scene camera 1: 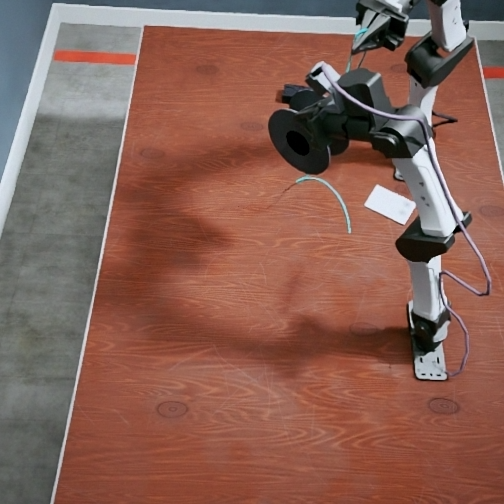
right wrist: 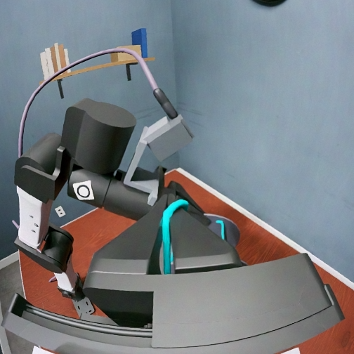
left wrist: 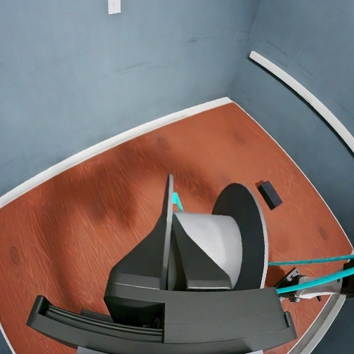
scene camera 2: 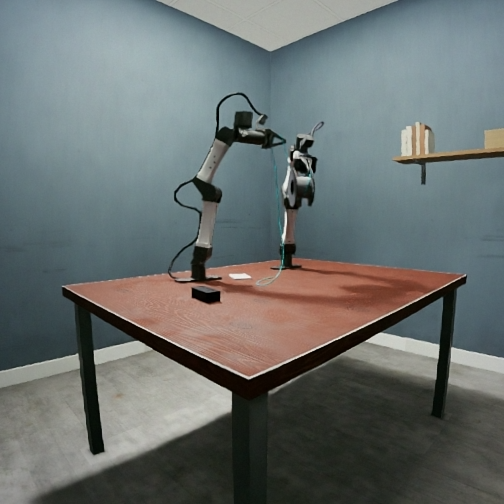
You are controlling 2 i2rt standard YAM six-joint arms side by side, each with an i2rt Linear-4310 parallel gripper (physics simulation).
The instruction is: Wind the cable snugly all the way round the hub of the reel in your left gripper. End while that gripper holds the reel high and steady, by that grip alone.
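Note:
The dark reel (scene camera 1: 283, 131) (left wrist: 210, 242) (right wrist: 231, 234) with a grey hub (scene camera 2: 304, 187) hangs high above the table. My left gripper (scene camera 1: 308, 121) (left wrist: 167, 218) is shut on one flange of it. The teal cable (scene camera 1: 340, 196) (scene camera 2: 276, 175) (left wrist: 310, 261) (right wrist: 166, 235) has a short piece at the hub beside the gripped flange. Two strands show beyond the other flange in the left wrist view. My right gripper (scene camera 1: 354, 50) (scene camera 2: 284, 141) (right wrist: 168, 201) is shut on the cable, high up and close to the left gripper. Cable hangs from it and loops onto the table. The hub's far side is hidden.
A black box (scene camera 1: 292, 93) (scene camera 2: 205, 294) (left wrist: 270, 195) and a white card (scene camera 1: 390, 204) (scene camera 2: 240, 276) lie on the table (scene camera 1: 250, 450) (scene camera 2: 240, 345). The purple lead (scene camera 1: 480, 262) (right wrist: 82, 62) of the left arm arches above it. A wall shelf (scene camera 2: 450, 156) (right wrist: 100, 67) is far behind.

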